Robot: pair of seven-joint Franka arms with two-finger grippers.
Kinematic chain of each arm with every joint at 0, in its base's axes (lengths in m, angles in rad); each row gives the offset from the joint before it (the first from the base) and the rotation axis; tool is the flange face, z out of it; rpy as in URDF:
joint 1: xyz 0 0 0.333 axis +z
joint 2: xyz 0 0 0 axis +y
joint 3: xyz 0 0 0.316 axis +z
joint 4: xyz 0.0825 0 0 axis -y
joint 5: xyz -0.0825 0 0.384 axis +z
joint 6: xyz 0 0 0 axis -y
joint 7: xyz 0.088 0 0 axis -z
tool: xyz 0 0 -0.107 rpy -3.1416 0 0
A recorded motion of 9 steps. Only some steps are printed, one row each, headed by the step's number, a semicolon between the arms.
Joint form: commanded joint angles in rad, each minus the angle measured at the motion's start. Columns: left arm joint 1, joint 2, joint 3, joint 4, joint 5, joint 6, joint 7; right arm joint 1, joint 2, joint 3, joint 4, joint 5, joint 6, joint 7.
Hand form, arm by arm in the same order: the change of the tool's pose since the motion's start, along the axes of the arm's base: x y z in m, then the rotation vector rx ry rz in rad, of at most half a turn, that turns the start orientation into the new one. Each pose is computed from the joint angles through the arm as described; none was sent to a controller.
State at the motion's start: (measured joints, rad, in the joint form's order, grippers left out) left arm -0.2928 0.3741 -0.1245 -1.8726 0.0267 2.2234 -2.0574; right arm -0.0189 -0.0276 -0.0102 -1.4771 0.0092 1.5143 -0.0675
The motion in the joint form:
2: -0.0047 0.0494 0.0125 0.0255 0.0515 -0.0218 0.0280; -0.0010 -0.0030 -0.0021 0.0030 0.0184 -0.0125 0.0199
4: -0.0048 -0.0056 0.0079 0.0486 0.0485 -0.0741 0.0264; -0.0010 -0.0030 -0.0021 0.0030 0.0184 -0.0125 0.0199
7: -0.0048 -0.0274 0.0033 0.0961 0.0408 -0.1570 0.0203; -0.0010 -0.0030 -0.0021 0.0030 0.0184 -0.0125 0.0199
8: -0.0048 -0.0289 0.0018 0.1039 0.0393 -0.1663 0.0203; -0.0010 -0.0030 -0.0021 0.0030 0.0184 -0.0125 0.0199
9: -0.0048 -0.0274 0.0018 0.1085 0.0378 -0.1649 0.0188; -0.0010 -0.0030 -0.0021 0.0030 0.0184 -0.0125 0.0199
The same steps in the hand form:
2: 0.0058 0.0046 -0.0221 0.0531 0.0255 -0.0527; -0.0024 0.0005 0.0019 0.0197 0.0063 -0.0204
4: 0.0067 0.0021 0.0184 0.0476 0.0001 -0.0511; -0.0024 0.0005 0.0019 0.0197 0.0063 -0.0204
7: 0.0084 -0.0005 0.0467 0.0508 0.0137 -0.0419; -0.0024 0.0005 0.0019 0.0197 0.0063 -0.0204
8: 0.0088 -0.0016 0.0505 0.0496 0.0142 -0.0421; -0.0024 0.0005 0.0019 0.0197 0.0063 -0.0204
9: 0.0100 -0.0021 0.0517 0.0465 0.0106 -0.0396; -0.0024 0.0005 0.0019 0.0197 0.0063 -0.0204

